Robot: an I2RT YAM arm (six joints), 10 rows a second.
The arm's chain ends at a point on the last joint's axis. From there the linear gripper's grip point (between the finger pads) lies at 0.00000 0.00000 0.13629 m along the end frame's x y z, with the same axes.
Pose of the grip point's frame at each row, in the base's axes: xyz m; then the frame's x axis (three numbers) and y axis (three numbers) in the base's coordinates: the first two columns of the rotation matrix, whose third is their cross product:
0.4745 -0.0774 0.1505 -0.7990 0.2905 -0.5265 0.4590 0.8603 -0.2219
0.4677 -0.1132 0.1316 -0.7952 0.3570 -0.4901 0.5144 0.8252 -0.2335
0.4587 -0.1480 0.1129 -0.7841 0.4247 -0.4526 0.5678 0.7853 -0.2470
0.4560 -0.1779 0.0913 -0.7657 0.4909 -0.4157 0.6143 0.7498 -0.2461
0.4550 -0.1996 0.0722 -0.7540 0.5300 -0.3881 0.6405 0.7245 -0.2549
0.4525 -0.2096 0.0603 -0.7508 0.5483 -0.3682 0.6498 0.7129 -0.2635
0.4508 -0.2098 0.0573 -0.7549 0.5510 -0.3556 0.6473 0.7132 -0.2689
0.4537 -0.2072 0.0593 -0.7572 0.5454 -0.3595 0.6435 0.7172 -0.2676
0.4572 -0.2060 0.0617 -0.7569 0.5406 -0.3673 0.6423 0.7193 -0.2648
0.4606 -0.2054 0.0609 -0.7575 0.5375 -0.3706 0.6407 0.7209 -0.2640
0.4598 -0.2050 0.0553 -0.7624 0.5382 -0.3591 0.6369 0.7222 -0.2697
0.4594 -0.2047 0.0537 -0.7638 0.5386 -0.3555 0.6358 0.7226 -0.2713
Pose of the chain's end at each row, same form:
0.4216 -0.0203 0.2624 -0.7990 0.2905 -0.5265 0.4590 0.8603 -0.2219
0.4239 -0.0535 0.2461 -0.7952 0.3570 -0.4901 0.5144 0.8252 -0.2335
0.4246 -0.0866 0.2297 -0.7841 0.4247 -0.4526 0.5678 0.7853 -0.2470
0.4300 -0.1174 0.2106 -0.7657 0.4909 -0.4157 0.6143 0.7498 -0.2461
0.4351 -0.1395 0.1929 -0.7540 0.5300 -0.3881 0.6405 0.7245 -0.2549
0.4364 -0.1500 0.1818 -0.7508 0.5483 -0.3682 0.6498 0.7129 -0.2635
0.4364 -0.1508 0.1793 -0.7549 0.5510 -0.3556 0.6473 0.7132 -0.2689
0.4385 -0.1481 0.1811 -0.7572 0.5454 -0.3595 0.6435 0.7172 -0.2676
0.4407 -0.1465 0.1832 -0.7569 0.5406 -0.3673 0.6423 0.7193 -0.2648
0.4435 -0.1458 0.1823 -0.7575 0.5375 -0.3706 0.6407 0.7209 -0.2640
0.4442 -0.1458 0.1771 -0.7624 0.5382 -0.3591 0.6369 0.7222 -0.2697
0.4443 -0.1457 0.1756 -0.7638 0.5386 -0.3555 0.6358 0.7226 -0.2713

